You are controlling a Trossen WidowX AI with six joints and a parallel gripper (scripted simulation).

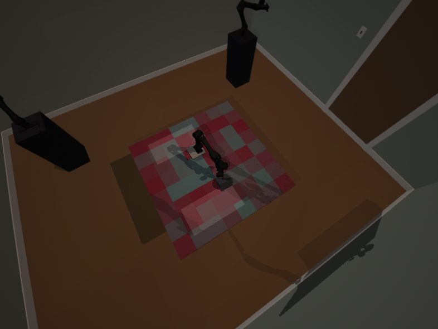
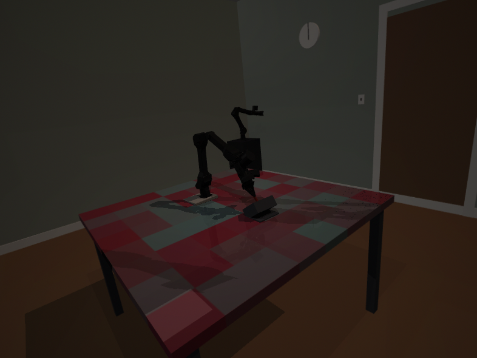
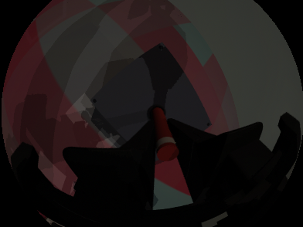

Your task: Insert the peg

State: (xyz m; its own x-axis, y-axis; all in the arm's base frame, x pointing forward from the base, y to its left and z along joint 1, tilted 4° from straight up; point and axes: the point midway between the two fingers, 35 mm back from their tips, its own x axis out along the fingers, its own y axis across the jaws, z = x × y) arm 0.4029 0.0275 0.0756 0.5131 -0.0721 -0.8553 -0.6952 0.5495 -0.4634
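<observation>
Right now the dark sloped panel is 30 mm ahead of my gripper tip and 50 mm below it. Also, from my gripper tip: red peg: 10 mm behind, 10 mm above.
</observation>
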